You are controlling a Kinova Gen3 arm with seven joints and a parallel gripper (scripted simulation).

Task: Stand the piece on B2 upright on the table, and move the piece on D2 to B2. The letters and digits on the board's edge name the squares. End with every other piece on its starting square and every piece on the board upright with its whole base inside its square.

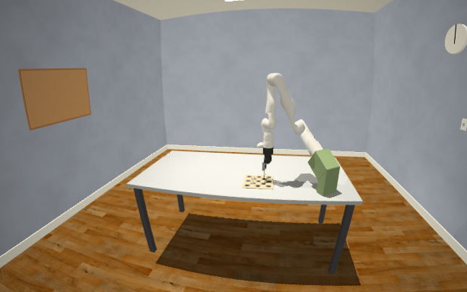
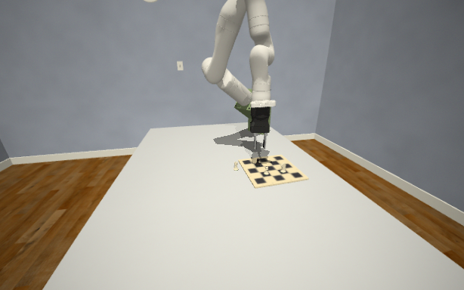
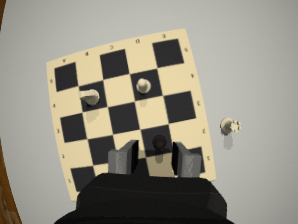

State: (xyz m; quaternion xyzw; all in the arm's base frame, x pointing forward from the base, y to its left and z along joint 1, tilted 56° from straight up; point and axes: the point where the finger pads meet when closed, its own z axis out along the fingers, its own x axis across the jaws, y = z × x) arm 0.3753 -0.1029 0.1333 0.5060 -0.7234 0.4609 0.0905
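My hand is 80 mm above the black piece. Round my hand: small chessboard (50 mm ahead, 20 mm to the left, 100 mm below); pale piece (30 mm behind, 100 mm to the right, 90 mm below).
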